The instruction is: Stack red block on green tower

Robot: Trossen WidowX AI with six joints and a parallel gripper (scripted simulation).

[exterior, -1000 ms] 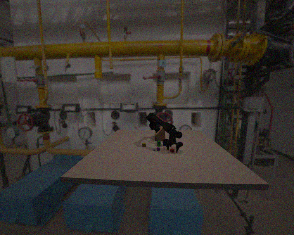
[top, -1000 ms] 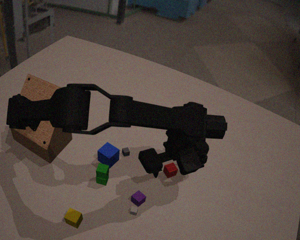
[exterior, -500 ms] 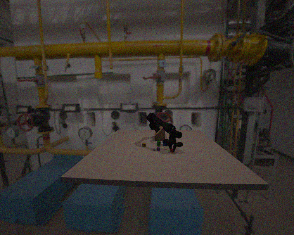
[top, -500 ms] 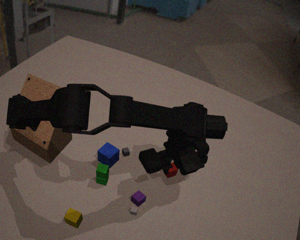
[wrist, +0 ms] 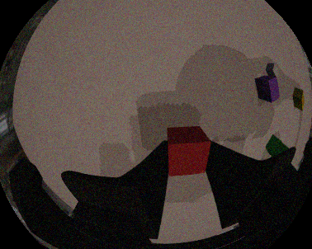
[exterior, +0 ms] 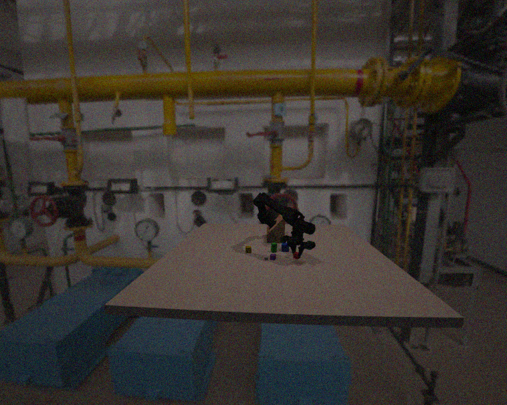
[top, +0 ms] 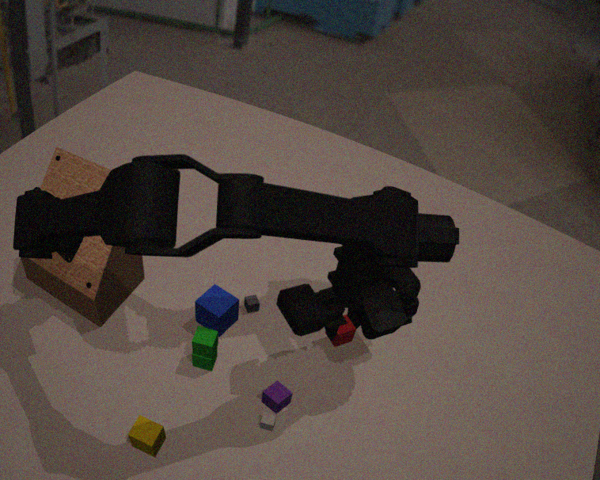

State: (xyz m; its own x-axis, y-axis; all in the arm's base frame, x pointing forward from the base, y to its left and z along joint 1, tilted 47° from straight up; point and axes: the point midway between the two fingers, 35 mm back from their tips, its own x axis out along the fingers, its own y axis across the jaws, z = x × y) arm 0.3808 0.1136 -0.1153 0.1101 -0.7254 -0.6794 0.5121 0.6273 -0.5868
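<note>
Now: the blue block 160 mm behind my gripper tip and 70 mm to the right of it. From my gripper tip the other things lie so: purple block (130 mm to the right, 10 mm below, 10 mm behind); then red block (10 mm above); then small grey cube (140 mm behind, 20 mm below, 10 mm to the right).
</note>
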